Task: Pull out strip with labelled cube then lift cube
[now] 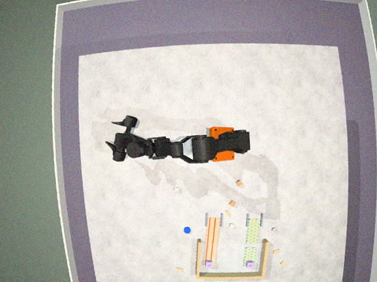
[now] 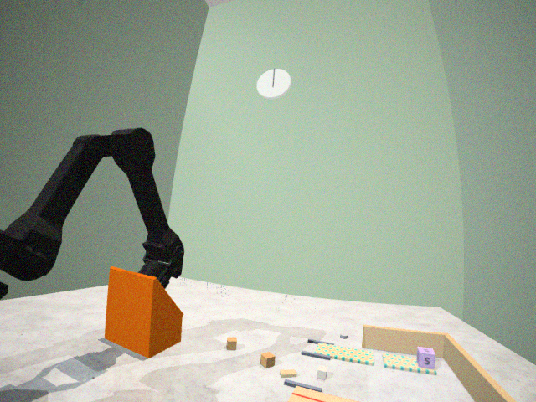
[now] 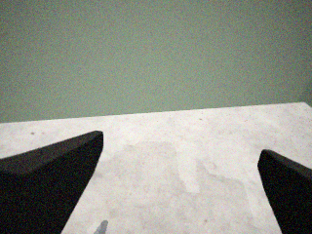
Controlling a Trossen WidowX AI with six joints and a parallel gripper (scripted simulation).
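The blue disc is 50 cm ahead of my gripper tip, 23 cm to the left of it and 11 cm below it.
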